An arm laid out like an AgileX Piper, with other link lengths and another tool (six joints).
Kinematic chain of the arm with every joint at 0, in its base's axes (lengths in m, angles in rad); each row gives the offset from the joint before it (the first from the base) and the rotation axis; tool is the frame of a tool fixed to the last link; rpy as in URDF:
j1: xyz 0 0 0.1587 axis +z
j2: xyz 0 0 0 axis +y
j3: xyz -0.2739 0 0.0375 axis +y
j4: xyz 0.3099 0 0.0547 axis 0.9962 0 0.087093
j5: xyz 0 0 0 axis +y
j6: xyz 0.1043 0 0.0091 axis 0.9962 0 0.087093
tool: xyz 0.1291 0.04 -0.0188 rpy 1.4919 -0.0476 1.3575
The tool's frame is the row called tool.
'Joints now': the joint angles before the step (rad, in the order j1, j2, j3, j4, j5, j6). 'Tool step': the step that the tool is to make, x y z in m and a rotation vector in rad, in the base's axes. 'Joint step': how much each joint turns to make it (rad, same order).
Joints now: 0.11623, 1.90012, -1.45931, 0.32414, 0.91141, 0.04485
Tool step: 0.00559, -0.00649, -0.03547, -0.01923, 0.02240, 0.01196
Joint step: -0.00962, 0.07526, 0.00000, 0.00000, -0.04388, -0.03747
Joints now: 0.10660, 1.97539, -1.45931, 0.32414, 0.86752, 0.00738
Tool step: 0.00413, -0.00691, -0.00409, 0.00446, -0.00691, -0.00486
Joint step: -0.01788, 0.01091, -0.00001, 0.01390, -0.01287, -0.02450
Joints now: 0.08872, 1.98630, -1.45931, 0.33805, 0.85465, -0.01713
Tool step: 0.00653, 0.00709, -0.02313, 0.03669, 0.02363, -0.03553
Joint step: 0.00001, 0.06223, -0.00457, 0.05049, -0.03998, 0.00007
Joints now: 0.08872, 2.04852, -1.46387, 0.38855, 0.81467, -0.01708
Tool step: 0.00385, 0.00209, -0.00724, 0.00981, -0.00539, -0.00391
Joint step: 0.00001, 0.02062, -0.00253, 0.02009, -0.02200, -0.01450
